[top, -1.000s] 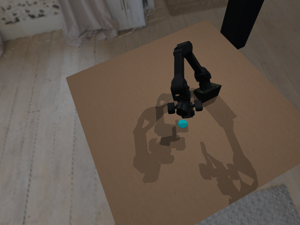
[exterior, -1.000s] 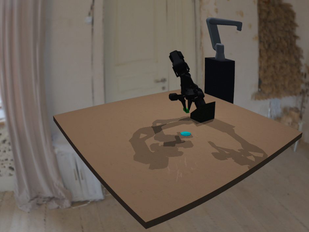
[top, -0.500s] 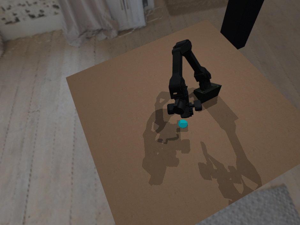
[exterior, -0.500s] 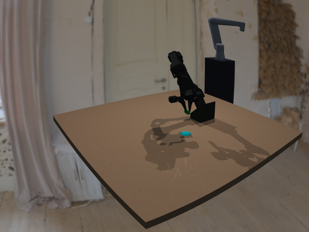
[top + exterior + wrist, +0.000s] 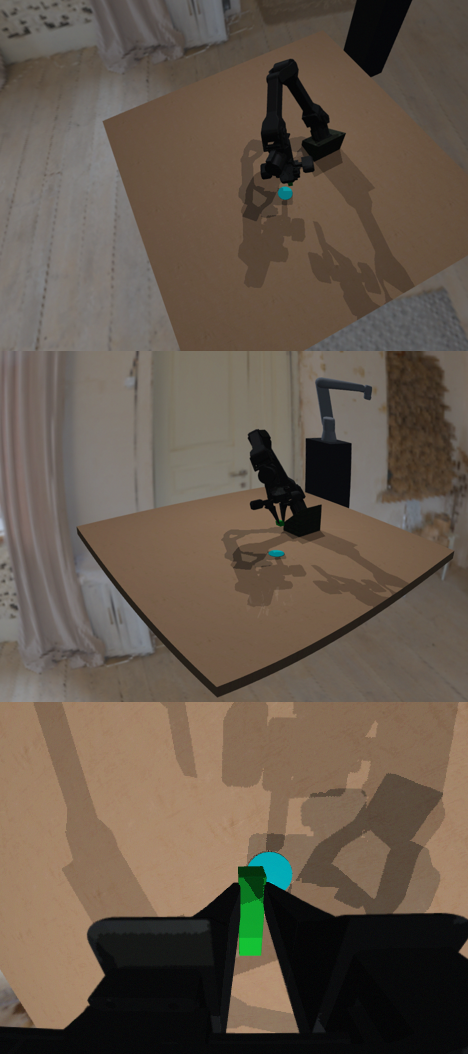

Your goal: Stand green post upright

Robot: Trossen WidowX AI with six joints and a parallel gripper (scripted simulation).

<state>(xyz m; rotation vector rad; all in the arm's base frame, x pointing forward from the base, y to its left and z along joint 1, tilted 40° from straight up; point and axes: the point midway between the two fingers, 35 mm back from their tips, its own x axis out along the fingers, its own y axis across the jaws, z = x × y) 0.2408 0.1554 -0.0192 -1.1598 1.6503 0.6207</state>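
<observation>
Right now my gripper tip is 120 mm above the cyan circle and 10 mm to the left of it. The rest, counted from my gripper tip: green post 20 mm to the right, 10 mm below, 10 mm behind.
</observation>
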